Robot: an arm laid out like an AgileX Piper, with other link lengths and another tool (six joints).
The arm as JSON. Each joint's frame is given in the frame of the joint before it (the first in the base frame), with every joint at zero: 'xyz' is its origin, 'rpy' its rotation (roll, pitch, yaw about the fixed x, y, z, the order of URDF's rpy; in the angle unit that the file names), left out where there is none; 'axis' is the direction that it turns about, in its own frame. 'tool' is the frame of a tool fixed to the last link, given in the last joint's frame.
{
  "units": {
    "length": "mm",
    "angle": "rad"
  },
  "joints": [
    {
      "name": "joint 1",
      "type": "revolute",
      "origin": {
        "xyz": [
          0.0,
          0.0,
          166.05
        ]
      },
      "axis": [
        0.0,
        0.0,
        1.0
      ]
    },
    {
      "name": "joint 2",
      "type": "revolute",
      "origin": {
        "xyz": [
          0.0,
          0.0,
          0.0
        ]
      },
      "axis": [
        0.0,
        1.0,
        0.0
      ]
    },
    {
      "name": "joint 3",
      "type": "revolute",
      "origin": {
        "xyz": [
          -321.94,
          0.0,
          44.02
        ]
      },
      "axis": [
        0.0,
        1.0,
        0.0
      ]
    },
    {
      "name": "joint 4",
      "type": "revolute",
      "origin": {
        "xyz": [
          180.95,
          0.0,
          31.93
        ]
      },
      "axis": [
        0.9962,
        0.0,
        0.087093
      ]
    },
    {
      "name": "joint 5",
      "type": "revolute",
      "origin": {
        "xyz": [
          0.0,
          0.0,
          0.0
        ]
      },
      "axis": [
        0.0,
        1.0,
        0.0
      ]
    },
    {
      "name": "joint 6",
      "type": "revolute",
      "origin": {
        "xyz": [
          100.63,
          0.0,
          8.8
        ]
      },
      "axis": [
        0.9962,
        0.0,
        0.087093
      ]
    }
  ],
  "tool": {
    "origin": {
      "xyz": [
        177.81,
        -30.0,
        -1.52
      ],
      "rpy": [
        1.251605,
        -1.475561,
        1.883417
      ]
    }
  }
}
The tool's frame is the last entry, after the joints.
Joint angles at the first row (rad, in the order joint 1, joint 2, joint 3, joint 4, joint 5, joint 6):
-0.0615, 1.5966, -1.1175, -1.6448, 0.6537, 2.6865
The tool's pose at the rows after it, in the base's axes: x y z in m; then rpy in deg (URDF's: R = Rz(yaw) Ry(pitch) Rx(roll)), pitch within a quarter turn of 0, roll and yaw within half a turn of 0:
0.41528 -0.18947 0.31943 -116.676 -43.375 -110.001
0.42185 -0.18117 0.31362 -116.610 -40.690 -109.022
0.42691 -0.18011 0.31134 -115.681 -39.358 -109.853
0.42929 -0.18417 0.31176 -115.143 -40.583 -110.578
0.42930 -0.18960 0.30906 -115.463 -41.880 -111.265
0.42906 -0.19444 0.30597 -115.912 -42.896 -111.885
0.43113 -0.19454 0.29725 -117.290 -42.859 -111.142
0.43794 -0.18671 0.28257 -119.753 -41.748 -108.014
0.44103 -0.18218 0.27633 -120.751 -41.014 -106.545
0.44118 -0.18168 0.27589 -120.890 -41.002 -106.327
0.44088 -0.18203 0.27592 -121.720 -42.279 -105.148
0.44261 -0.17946 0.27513 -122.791 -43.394 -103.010
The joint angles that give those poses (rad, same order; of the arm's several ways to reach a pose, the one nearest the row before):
-0.0616, 1.5984, -1.1176, -1.6145, 0.6296, 2.6796
-0.0616, 1.6046, -1.1175, -1.6104, 0.5967, 2.7167
-0.0615, 1.6180, -1.1176, -1.6383, 0.5946, 2.7733
-0.0615, 1.6317, -1.1176, -1.6753, 0.6111, 2.7965
-0.0616, 1.6476, -1.1175, -1.6907, 0.6343, 2.8008
-0.0616, 1.6628, -1.1192, -1.6972, 0.6555, 2.8008
-0.0615, 1.6809, -1.1192, -1.6922, 0.6560, 2.8033
-0.0616, 1.7020, -1.1191, -1.6800, 0.6203, 2.8034
-0.0615, 1.7096, -1.1191, -1.6731, 0.6003, 2.8033
-0.0616, 1.7096, -1.1191, -1.6715, 0.5979, 2.8007
-0.0615, 1.7096, -1.1191, -1.6714, 0.5962, 2.7736
-0.0615, 1.7096, -1.1191, -1.6745, 0.5810, 2.7456

